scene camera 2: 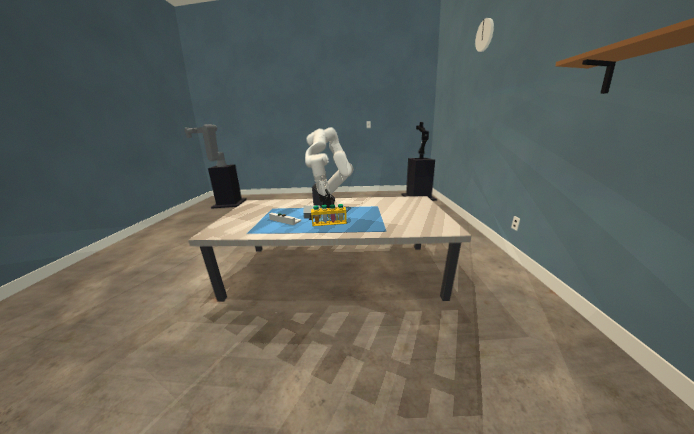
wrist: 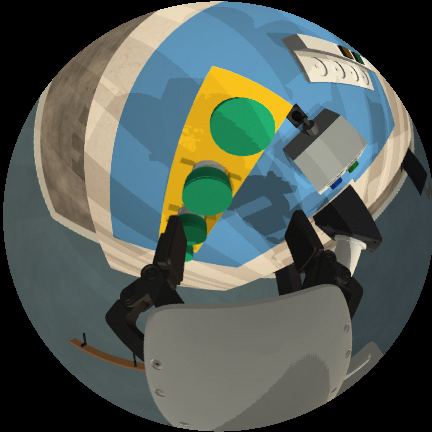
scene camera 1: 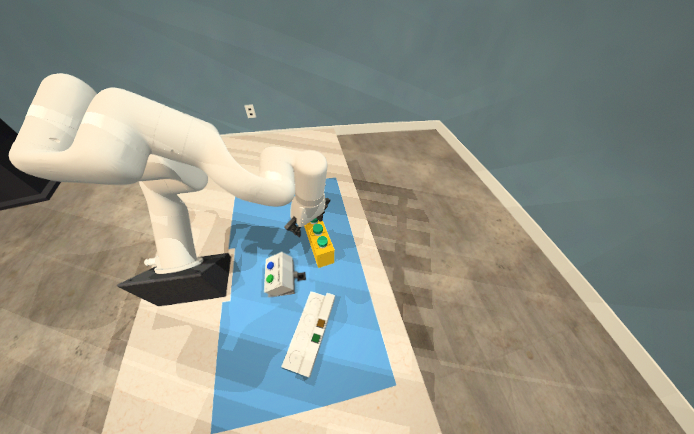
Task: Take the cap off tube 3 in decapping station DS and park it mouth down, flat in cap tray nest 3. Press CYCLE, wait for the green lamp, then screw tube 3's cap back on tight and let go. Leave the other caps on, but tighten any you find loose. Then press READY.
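Frame: origin at the arm's base, x ahead, y left, z up, level; centimetres.
Seen in the pictures: gripper, between the fingertips: (scene camera 2: 325,203) (wrist: 238,225) (scene camera 1: 308,226); arm's base, origin of its link: (wrist: 350,240) (scene camera 1: 180,266).
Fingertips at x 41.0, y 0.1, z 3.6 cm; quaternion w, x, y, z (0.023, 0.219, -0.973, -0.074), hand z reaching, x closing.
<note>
Offsets run from my fingertips to a thing's top centre. "*": to the spot under its first point. Level surfaces: height alone.
The yellow station rack @[dx +2.9, dy +1.5, dz -2.7 cm] (scene camera 1: 325,257) (scene camera 2: 329,223) (wrist: 215,80) stands on the blue mat. Several tubes in it bear green caps; the nearest cap in the wrist view (wrist: 242,126) is the largest there, with another cap @[dx +3.0, dy -1.1, dz -0.7 cm] (wrist: 207,191) behind it and more toward the fingers. Tube numbers cannot be read. My gripper (scene camera 1: 310,217) (wrist: 238,225) is open and empty, beside and above the far end of the rack. The white cap tray @[dx -7.7, dy -28.6, dz -7.6 cm] (scene camera 1: 307,335) (scene camera 2: 284,219) (wrist: 335,70) shows bare nests. The grey control box @[dx -12.9, dy -9.5, dz -4.6 cm] (scene camera 1: 278,273) (wrist: 326,150) has a blue button @[dx -14.7, dy -6.9, dz -5.5 cm] (scene camera 1: 270,265) (wrist: 335,183) and a green button @[dx -15.5, dy -11.3, dz -5.5 cm] (scene camera 1: 269,278) (wrist: 353,166).
A dark part @[* dx -6.5, dy -10.9, dz -12.3 cm] (scene camera 1: 300,276) (wrist: 297,115) sticks out from the control box toward the rack. A brown square @[* dx -4.3, dy -28.4, dz -7.7 cm] (scene camera 1: 320,322) and a dark green square @[* dx -6.8, dy -31.9, dz -7.6 cm] (scene camera 1: 315,338) sit on the tray. The blue mat @[dz -13.0 cm] (scene camera 1: 245,399) (scene camera 2: 365,220) lies on the table @[dz -13.3 cm] (scene camera 2: 419,225).
</note>
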